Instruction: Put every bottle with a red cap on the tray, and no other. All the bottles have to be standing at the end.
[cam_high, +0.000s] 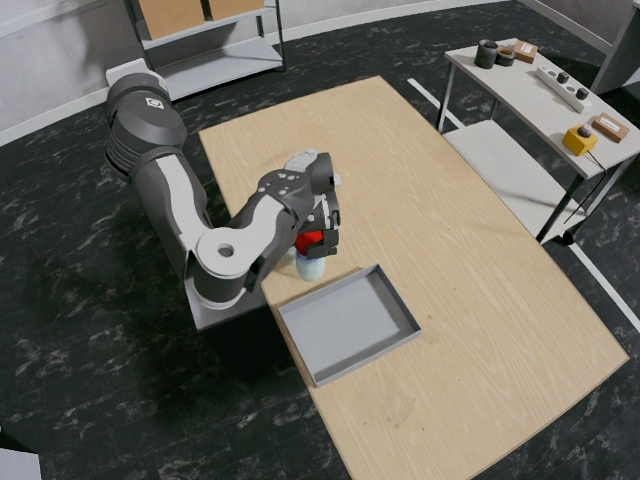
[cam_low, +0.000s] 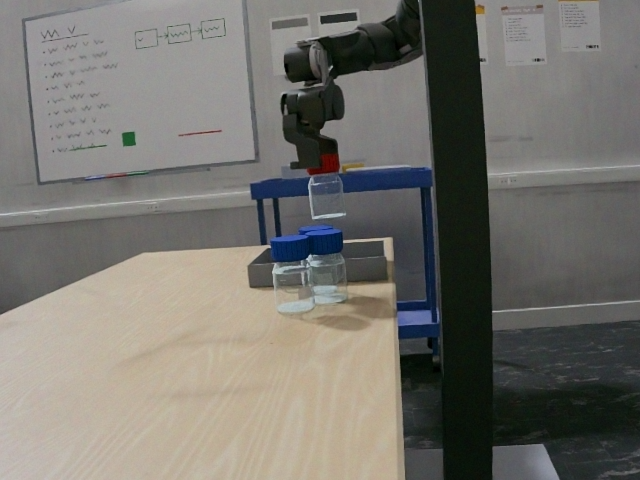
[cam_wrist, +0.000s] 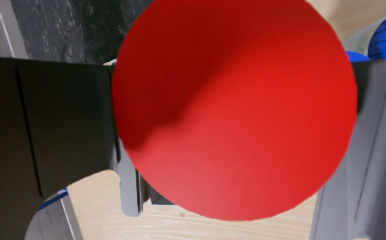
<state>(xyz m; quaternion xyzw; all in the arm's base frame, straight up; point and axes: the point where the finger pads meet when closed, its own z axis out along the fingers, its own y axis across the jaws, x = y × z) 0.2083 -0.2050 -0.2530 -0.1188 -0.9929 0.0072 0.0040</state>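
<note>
Right now my hand is 50 mm above the red-capped bottle and 20 mm past it. The rest, counted from my hand: grey tray (190 mm below, 100 mm to the right, 20 mm ahead).
</note>
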